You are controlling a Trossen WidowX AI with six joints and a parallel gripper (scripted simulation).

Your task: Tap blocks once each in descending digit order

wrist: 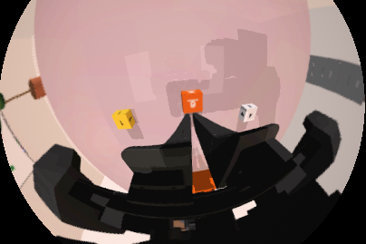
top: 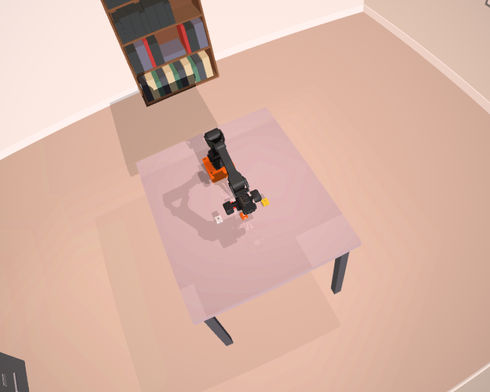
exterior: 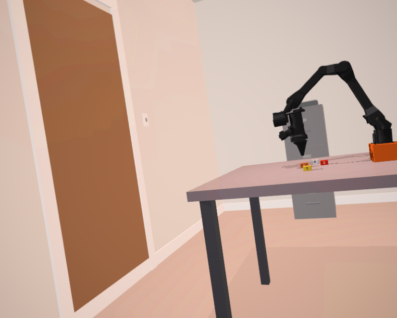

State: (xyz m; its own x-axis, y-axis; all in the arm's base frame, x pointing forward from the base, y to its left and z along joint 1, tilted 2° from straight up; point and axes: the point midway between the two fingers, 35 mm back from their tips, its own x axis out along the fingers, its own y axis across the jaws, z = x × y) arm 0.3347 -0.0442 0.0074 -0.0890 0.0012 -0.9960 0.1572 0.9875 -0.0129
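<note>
My gripper tip is now 50 mm above the orange block and 10 mm to the left of it. Also, from my gripper tip: yellow block (130 mm to the left, 50 mm below); white block (130 mm to the right, 60 mm behind, 50 mm below); red block (90 mm behind, 50 mm below, 30 mm to the right).
</note>
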